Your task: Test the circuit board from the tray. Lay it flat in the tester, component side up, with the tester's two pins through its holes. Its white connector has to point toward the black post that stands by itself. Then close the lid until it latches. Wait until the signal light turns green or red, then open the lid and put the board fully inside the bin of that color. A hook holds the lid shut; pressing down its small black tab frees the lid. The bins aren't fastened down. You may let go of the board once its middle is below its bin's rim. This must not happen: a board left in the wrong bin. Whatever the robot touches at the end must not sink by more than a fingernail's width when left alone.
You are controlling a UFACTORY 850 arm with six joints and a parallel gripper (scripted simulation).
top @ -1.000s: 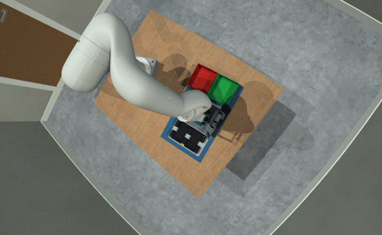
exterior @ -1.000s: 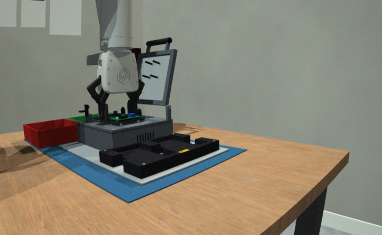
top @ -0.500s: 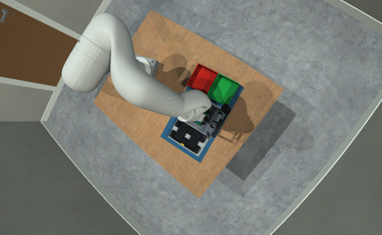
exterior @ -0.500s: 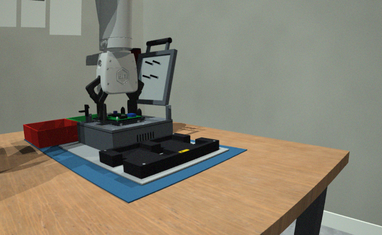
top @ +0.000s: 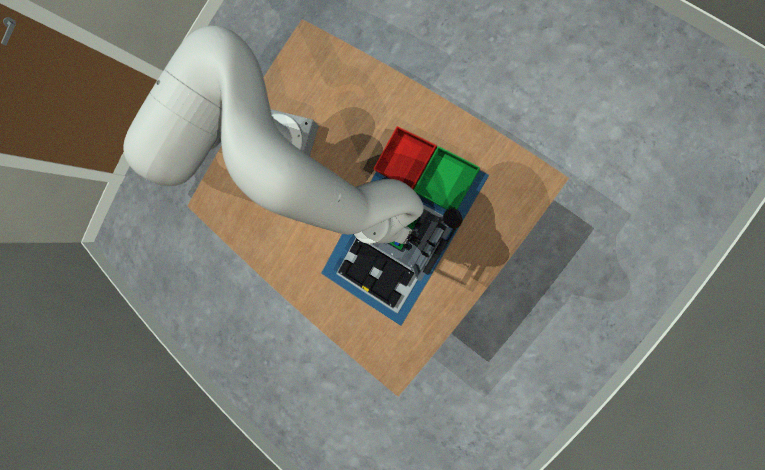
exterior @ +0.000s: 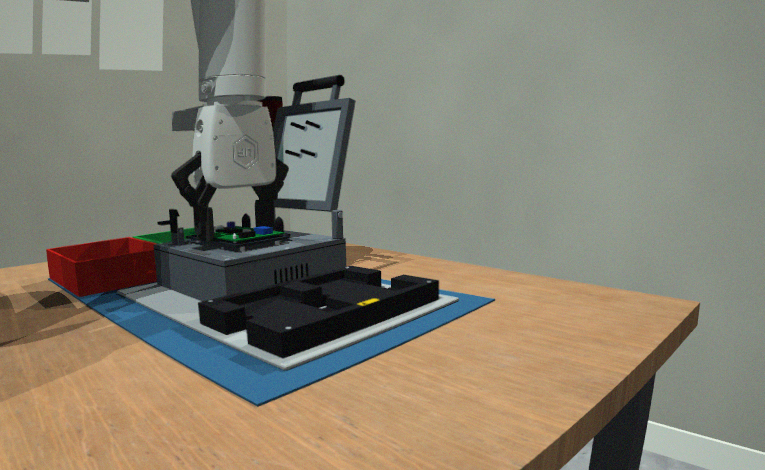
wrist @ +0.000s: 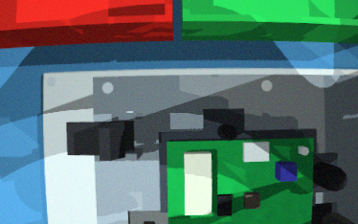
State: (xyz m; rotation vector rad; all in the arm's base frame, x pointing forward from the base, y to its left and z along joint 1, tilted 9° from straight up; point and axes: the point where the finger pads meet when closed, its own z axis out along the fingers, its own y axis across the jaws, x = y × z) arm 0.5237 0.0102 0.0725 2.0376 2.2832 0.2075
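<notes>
Now: hand right at the green circuit board. From my hand the other things lie so: black hook: 70 mm behind, 50 mm to the left, 10 mm above; then see-through lid: 120 mm ahead, 10 mm to the left, 100 mm above; then green bin: 20 mm ahead, 200 mm to the left, 60 mm below.
</notes>
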